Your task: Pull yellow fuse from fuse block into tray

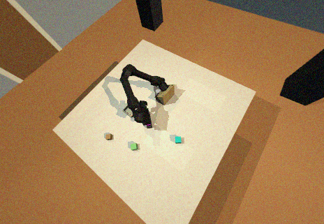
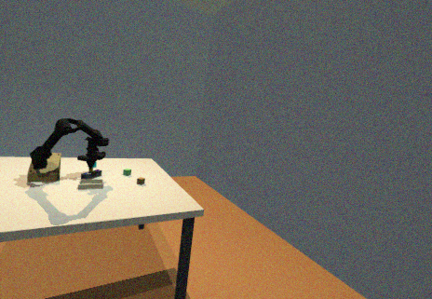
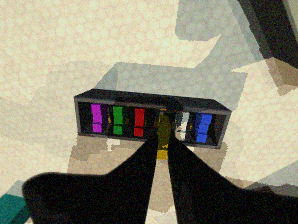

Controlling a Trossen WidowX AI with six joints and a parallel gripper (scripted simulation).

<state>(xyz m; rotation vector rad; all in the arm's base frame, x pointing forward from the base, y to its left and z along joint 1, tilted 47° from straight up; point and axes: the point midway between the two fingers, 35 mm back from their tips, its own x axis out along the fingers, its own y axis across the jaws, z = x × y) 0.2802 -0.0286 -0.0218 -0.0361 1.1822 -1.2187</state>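
My gripper tip is now 180 mm to the left of the tray and 60 mm above it. From my gripper tip the other things lie so: yellow fuse (10 mm below).
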